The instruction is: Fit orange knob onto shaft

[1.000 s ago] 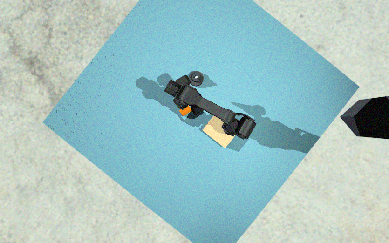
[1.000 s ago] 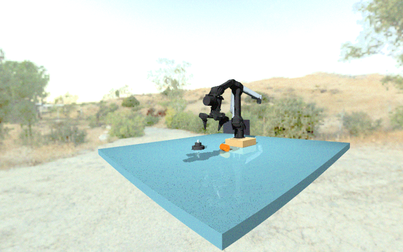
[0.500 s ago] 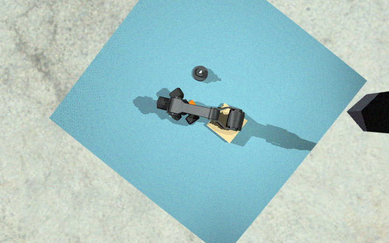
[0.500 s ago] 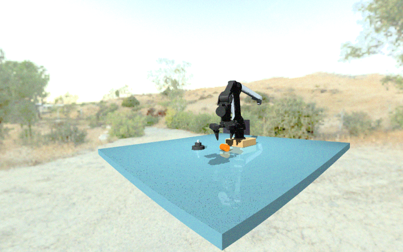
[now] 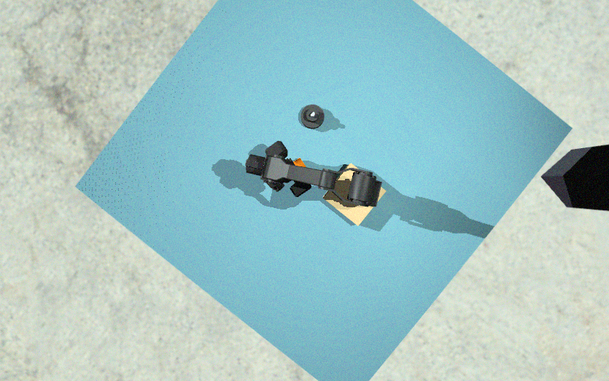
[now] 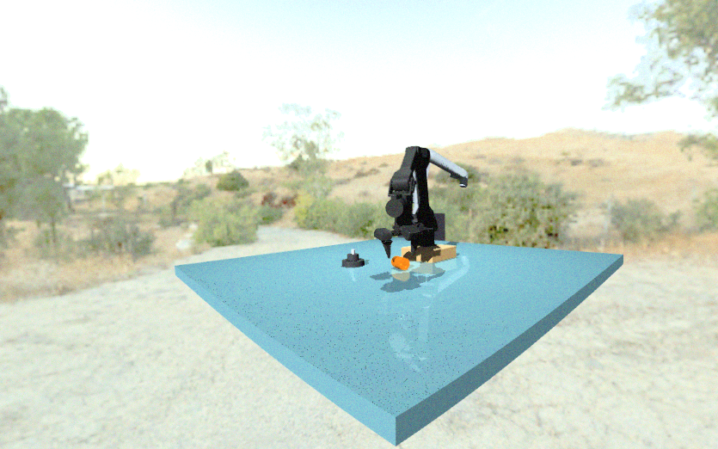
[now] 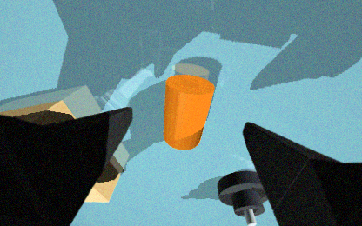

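Right now my gripper tip is 2 cm above the orange knob. From my gripper tip the other things lie so: round dark pedestal 9 cm ahead, 17 cm to the right, 1 cm below.
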